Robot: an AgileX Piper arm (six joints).
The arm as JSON. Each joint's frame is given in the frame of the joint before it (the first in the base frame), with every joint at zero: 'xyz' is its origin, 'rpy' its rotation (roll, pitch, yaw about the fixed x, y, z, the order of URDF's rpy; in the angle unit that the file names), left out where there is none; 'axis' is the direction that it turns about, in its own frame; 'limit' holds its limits. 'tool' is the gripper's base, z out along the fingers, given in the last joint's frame.
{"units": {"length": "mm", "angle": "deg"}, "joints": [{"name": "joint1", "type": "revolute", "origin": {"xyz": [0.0, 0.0, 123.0], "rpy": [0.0, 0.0, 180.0]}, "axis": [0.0, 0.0, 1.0], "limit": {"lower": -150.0, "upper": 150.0}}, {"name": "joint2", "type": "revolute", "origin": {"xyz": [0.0, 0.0, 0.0], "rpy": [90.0, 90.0, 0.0]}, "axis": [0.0, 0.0, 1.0], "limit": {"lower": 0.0, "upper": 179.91}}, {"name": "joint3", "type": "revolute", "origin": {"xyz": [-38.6, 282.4, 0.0], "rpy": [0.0, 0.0, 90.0]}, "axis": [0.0, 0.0, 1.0], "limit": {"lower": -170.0, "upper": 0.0}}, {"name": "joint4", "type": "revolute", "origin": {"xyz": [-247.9, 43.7, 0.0], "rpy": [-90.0, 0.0, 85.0]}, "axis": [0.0, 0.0, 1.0], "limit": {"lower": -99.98, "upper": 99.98}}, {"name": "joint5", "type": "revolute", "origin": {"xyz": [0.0, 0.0, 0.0], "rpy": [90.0, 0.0, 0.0]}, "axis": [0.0, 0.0, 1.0], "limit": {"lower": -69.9, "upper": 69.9}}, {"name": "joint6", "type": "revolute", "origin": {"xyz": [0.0, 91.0, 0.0], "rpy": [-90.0, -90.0, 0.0]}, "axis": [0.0, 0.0, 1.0], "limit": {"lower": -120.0, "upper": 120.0}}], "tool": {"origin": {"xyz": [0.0, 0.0, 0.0], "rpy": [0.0, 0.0, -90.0]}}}
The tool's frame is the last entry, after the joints.
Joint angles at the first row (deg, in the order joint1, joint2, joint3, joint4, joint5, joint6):
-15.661 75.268 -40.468 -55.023 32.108 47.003
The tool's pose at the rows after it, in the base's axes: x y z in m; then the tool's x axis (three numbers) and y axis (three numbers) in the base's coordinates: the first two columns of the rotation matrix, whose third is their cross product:
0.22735, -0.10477, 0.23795, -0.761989, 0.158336, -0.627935, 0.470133, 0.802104, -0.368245
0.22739, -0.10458, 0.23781, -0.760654, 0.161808, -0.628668, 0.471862, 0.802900, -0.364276
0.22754, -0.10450, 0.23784, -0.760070, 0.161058, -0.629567, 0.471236, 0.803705, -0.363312
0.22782, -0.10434, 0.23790, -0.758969, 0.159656, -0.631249, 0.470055, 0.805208, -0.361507
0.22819, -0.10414, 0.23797, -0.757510, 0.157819, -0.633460, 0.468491, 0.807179, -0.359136
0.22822, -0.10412, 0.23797, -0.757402, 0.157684, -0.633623, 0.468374, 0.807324, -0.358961
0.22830, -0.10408, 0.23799, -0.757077, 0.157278, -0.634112, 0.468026, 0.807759, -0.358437
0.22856, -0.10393, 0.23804, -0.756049, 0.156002, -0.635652, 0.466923, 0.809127, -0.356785
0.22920, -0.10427, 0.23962, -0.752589, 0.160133, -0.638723, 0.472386, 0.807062, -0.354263
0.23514, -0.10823, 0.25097, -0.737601, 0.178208, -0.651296, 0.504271, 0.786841, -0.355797
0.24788, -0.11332, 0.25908, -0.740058, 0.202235, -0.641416, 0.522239, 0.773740, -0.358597
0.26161, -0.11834, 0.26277, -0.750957, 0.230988, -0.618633, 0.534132, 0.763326, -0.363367
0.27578, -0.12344, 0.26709, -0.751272, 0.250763, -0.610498, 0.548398, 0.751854, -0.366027
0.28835, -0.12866, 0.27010, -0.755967, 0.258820, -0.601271, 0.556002, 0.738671, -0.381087
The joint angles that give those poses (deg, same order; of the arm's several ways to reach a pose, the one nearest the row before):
-15.660 75.268 -40.470 -54.948 32.034 47.003
-15.659 75.269 -40.468 -54.703 31.967 47.007
-15.660 75.269 -40.468 -54.702 31.857 47.005
-15.660 75.267 -40.469 -54.700 31.652 47.003
-15.662 75.268 -40.469 -54.700 31.380 47.002
-15.660 75.269 -40.468 -54.702 31.360 47.006
-15.662 75.268 -40.469 -54.700 31.299 47.003
-15.660 75.269 -40.469 -54.701 31.111 47.005
-15.661 75.268 -40.828 -54.473 31.349 47.004
-15.660 75.846 -43.847 -53.733 33.732 46.818
-15.662 78.401 -48.282 -51.254 36.477 44.730
-15.661 81.605 -52.633 -48.687 39.334 42.631
-15.662 84.625 -56.871 -47.494 41.451 41.813
-15.660 87.422 -60.605 -47.362 43.461 41.250

